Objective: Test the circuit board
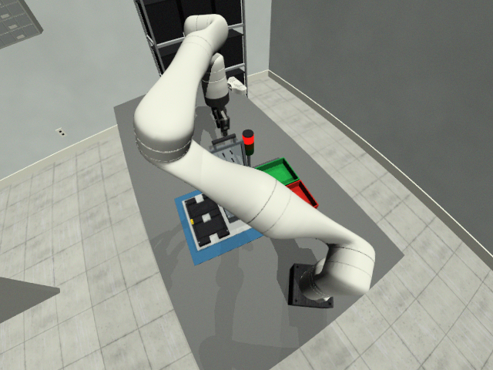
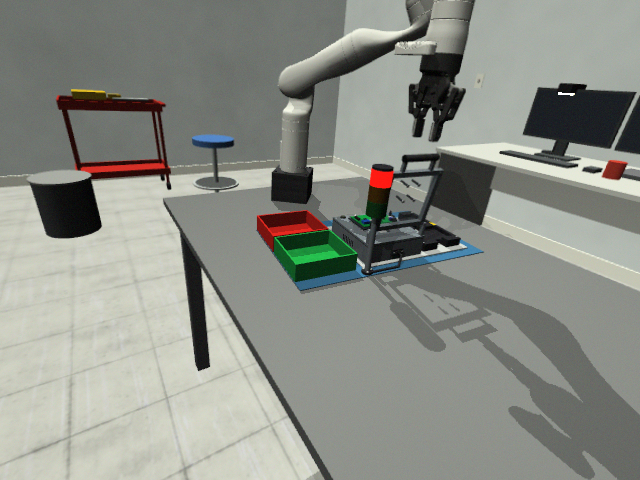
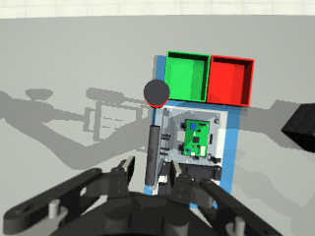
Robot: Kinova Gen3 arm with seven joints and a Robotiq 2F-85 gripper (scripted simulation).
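Now: hand 13 cm past the green circuit board, 3 cm to the right of it and 25 cm above it. From my hand the other things lie so: clear lid (1 cm behind, 14 cm below); then tester bed (12 cm behind, 4 cm to the left, 25 cm below); then green bin (13 cm behind, 17 cm to the right, 31 cm below).
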